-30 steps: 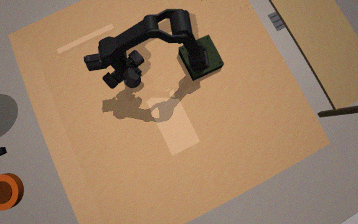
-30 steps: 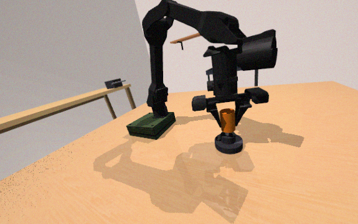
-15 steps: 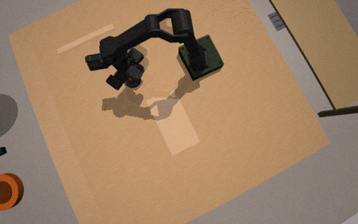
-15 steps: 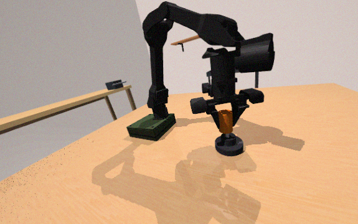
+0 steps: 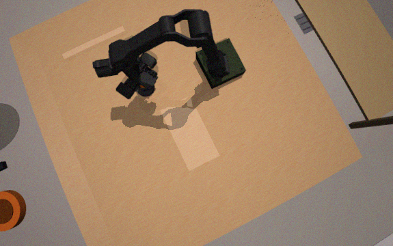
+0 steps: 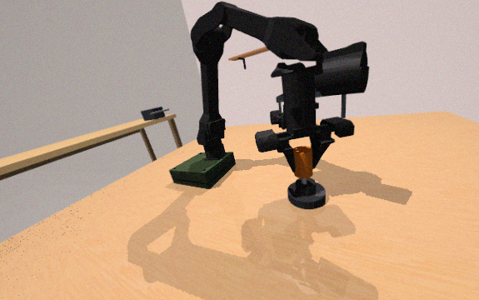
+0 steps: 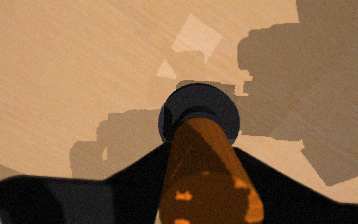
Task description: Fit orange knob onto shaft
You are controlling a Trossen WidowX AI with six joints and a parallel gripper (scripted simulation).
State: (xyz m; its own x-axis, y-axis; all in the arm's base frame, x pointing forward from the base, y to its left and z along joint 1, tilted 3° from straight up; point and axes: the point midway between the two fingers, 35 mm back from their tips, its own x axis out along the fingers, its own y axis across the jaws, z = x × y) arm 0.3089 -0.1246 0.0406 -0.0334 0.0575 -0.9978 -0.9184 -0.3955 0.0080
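Right now my gripper tip is 4 cm above the black round pedestal. Also, from my gripper tip: orange knob (3 cm above).
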